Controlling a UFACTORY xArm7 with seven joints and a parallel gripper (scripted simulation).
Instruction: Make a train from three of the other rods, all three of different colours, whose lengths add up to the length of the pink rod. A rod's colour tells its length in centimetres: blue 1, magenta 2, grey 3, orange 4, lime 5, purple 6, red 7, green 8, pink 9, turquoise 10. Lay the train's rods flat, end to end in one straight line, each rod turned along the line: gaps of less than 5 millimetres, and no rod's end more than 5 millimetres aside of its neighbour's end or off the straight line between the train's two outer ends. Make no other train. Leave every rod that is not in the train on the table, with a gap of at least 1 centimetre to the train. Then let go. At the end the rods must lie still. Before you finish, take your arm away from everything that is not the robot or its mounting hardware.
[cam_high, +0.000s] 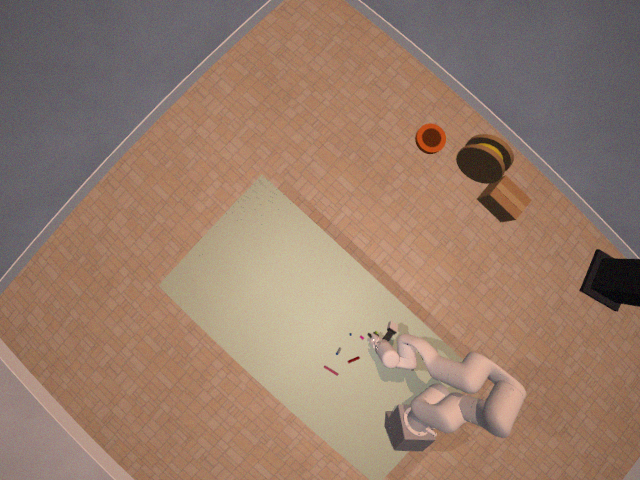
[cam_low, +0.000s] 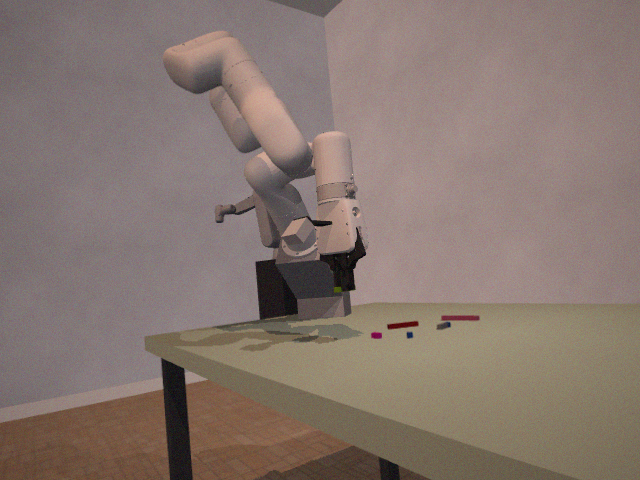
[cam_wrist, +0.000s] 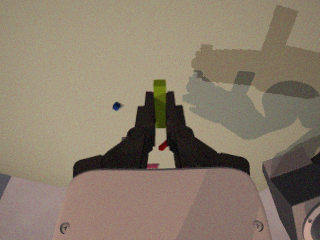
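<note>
Right now my hand is 10 cm short of the grey rod, 18 cm to the right of it and 12 cm above it. Round my hand: red rod (19 cm to the left, 12 cm below); then lime rod (2 cm below); then magenta rod (2 cm ahead, 6 cm to the left, 12 cm below).
</note>
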